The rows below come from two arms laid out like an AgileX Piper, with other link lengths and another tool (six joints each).
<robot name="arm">
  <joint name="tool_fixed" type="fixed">
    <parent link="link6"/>
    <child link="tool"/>
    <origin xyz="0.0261 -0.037 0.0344" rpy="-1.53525 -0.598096 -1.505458"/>
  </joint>
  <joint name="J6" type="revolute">
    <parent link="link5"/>
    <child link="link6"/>
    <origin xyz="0.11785 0 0.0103" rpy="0 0 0"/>
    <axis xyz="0.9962 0 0.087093"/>
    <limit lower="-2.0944" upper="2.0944"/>
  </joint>
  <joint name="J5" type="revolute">
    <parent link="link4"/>
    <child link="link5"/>
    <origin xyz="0 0 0" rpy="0 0 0"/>
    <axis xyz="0 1 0"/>
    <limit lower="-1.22" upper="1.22"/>
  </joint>
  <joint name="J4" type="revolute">
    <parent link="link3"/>
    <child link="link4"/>
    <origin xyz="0.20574 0 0.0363" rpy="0 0 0"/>
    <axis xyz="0.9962 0 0.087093"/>
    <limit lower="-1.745" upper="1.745"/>
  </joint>
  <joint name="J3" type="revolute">
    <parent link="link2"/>
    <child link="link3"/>
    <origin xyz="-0.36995 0 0.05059" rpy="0 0 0"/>
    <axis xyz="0 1 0"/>
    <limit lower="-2.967" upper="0"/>
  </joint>
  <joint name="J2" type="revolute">
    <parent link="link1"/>
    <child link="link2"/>
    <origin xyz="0 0 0" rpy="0 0 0"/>
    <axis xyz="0 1 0"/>
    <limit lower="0" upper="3.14"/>
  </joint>
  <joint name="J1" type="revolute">
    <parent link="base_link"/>
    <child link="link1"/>
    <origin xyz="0 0 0.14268" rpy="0 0 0"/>
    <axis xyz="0 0 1"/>
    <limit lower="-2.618" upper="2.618"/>
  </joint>
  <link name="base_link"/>
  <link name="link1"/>
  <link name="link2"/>
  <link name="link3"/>
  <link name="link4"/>
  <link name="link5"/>
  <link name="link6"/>
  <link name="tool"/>
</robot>
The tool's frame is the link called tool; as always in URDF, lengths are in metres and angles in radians.
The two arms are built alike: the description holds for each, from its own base.
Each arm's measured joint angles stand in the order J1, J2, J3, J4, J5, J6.
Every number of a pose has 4 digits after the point. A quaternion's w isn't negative.
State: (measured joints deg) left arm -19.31 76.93 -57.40 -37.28 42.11 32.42; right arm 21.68 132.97 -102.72 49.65 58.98 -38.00
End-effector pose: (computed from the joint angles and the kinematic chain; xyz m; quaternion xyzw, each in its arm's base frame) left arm 0.2241 -0.1793 0.4077 0.6876 -0.6382 0.3441 0.0381; right arm 0.4940 0.2730 0.1907 -0.9069 0.1498 0.1296 0.3720
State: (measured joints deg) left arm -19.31 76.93 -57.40 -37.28 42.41 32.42; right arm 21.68 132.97 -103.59 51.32 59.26 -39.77
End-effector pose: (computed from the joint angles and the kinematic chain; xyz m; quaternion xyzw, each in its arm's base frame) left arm 0.2234 -0.1794 0.4073 0.6874 -0.6393 0.3424 0.0397; right arm 0.4963 0.2776 0.1977 -0.9033 0.1376 0.1241 0.3869
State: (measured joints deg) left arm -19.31 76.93 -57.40 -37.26 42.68 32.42; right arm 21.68 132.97 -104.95 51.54 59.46 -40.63
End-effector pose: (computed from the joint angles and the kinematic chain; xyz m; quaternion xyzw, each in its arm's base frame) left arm 0.2228 -0.1796 0.4070 0.6871 -0.6403 0.3408 0.0411; right arm 0.4999 0.2801 0.2049 -0.9034 0.1260 0.1140 0.3938
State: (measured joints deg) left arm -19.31 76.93 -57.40 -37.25 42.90 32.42; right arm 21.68 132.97 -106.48 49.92 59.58 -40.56
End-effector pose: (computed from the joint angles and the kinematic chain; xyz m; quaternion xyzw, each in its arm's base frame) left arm 0.2223 -0.1796 0.4068 0.6869 -0.6412 0.3395 0.0422; right arm 0.5038 0.2796 0.2104 -0.9086 0.1154 0.1008 0.3886
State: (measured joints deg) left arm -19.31 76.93 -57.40 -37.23 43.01 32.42; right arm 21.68 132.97 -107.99 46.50 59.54 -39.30
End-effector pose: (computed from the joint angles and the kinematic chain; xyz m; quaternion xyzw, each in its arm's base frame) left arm 0.2220 -0.1797 0.4066 0.6868 -0.6417 0.3388 0.0427; right arm 0.5081 0.2758 0.2132 -0.9182 0.1094 0.0855 0.3710
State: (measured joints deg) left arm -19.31 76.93 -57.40 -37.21 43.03 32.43; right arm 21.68 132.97 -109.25 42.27 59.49 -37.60
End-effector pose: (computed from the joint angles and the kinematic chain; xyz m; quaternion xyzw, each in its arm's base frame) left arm 0.2220 -0.1797 0.4065 0.6867 -0.6419 0.3386 0.0427; right arm 0.5121 0.2700 0.2140 -0.9293 0.1059 0.0703 0.3467
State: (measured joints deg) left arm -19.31 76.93 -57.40 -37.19 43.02 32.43; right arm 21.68 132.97 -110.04 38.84 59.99 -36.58
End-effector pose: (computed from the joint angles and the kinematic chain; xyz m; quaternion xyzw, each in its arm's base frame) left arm 0.2220 -0.1796 0.4065 0.6866 -0.6419 0.3386 0.0425; right arm 0.5137 0.2652 0.2136 -0.9384 0.1000 0.0621 0.3249
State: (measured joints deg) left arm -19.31 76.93 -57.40 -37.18 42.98 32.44; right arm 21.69 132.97 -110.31 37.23 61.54 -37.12
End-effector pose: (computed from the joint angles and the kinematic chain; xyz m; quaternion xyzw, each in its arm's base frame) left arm 0.2221 -0.1796 0.4065 0.6866 -0.6419 0.3388 0.0422; right arm 0.5110 0.2640 0.2122 -0.9441 0.0860 0.0669 0.3112
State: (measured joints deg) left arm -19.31 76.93 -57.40 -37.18 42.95 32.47; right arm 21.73 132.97 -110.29 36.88 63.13 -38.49
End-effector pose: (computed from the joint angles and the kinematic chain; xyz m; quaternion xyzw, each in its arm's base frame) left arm 0.2221 -0.1796 0.4066 0.6865 -0.6419 0.3390 0.0419; right arm 0.5069 0.2651 0.2111 -0.9467 0.0694 0.0755 0.3052
